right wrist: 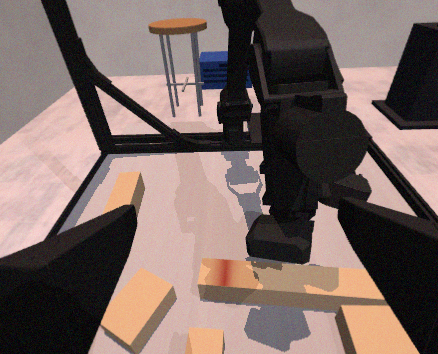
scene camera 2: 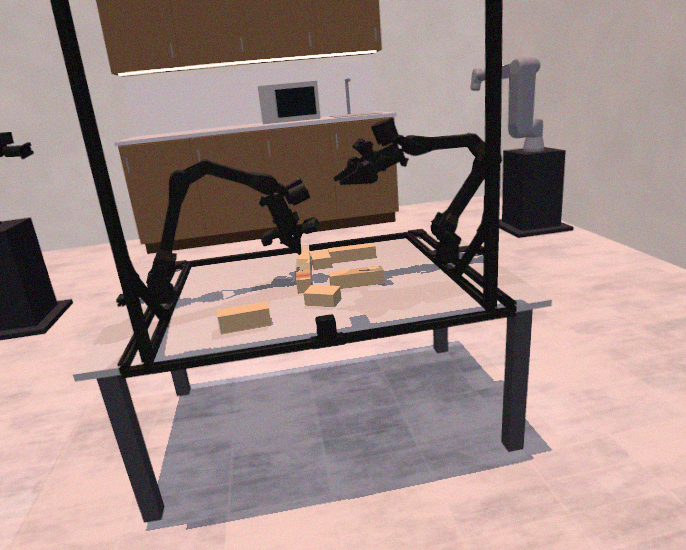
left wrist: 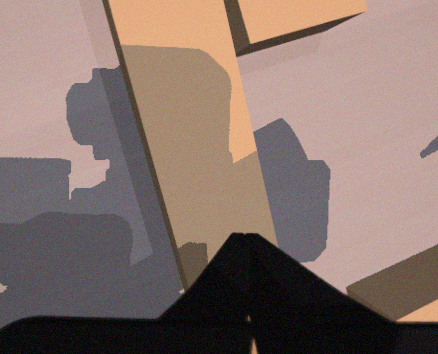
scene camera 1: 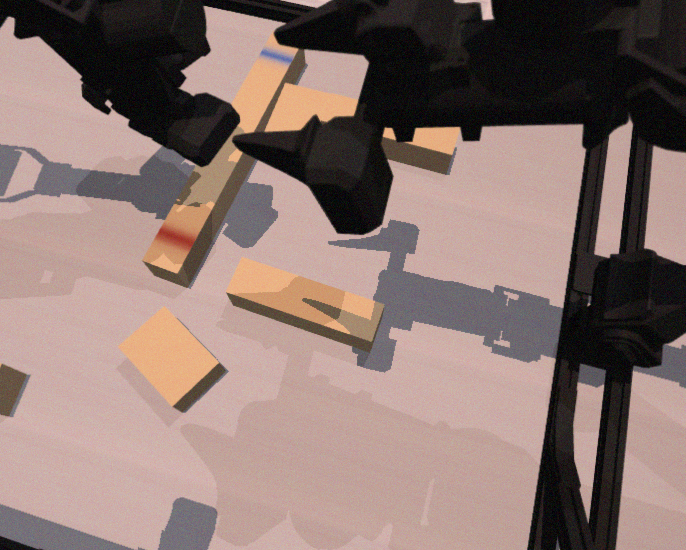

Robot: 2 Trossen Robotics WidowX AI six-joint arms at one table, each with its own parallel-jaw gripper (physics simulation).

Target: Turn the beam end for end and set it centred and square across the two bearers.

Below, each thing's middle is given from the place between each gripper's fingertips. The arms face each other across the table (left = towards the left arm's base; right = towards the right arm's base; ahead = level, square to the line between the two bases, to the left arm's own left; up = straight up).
My left gripper is now 5 cm short of the long wooden beam (scene camera 1: pixel 179 247), 1 cm to the left of it and 6 cm above it.
Right now my right hand is 13 cm short of the long wooden beam, 12 cm to the right of it and 29 cm above it.
